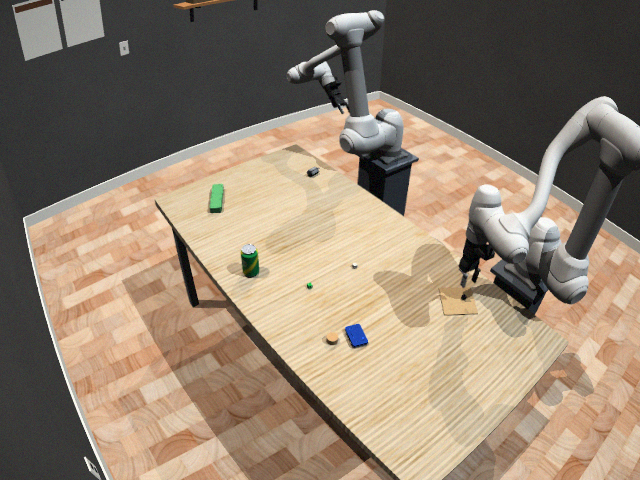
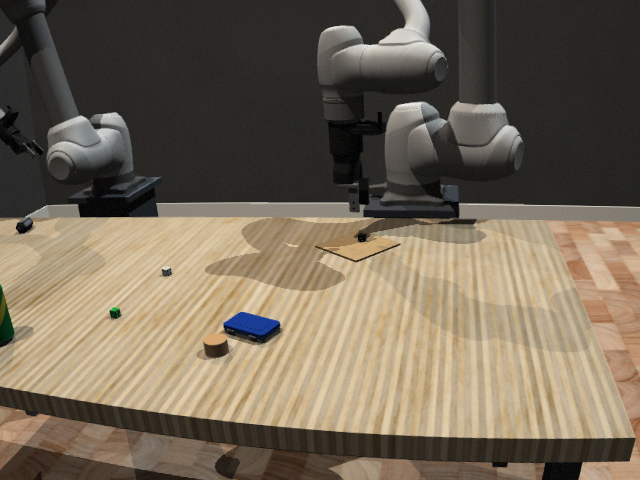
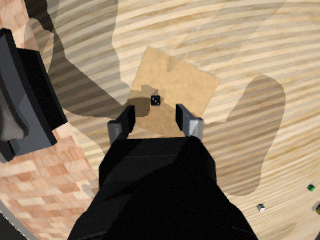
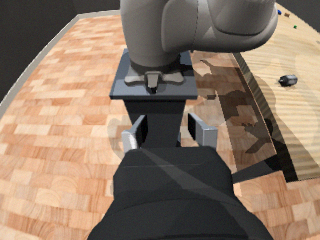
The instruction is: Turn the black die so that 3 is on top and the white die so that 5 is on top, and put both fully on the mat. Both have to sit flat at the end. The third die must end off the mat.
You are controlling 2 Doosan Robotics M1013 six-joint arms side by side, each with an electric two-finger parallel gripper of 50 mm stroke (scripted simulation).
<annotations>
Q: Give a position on a tan mat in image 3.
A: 175, 81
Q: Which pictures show the tan mat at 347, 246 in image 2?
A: Image 1, image 2 and image 3 only.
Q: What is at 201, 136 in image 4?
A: My right gripper.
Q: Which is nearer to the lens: the tan mat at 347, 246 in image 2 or the blue case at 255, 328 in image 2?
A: The blue case.
</annotations>
